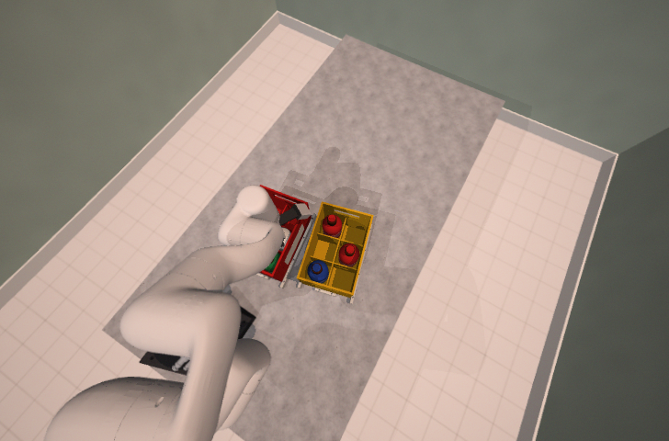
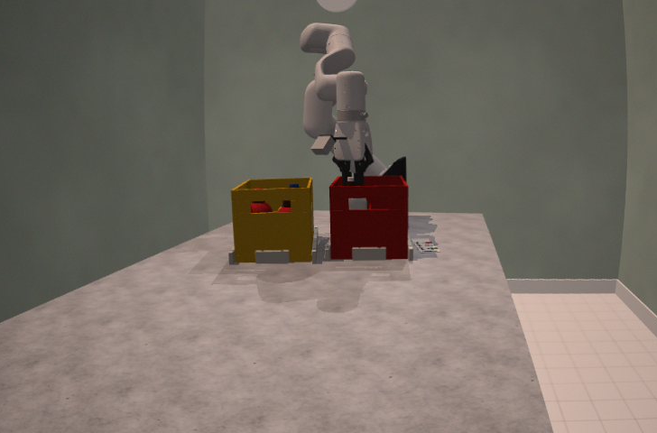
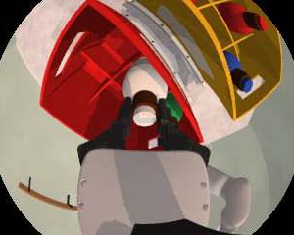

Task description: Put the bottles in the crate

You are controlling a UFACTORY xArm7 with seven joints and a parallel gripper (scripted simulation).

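The white bottle is 70 mm below my hand. The rest, counted from my hand: blue bottle 10 mm behind, 170 mm to the right, 90 mm below; green-labelled bottle 80 mm behind, 20 mm to the right, 90 mm below; red crate 10 mm behind, 40 mm to the left, 90 mm below.
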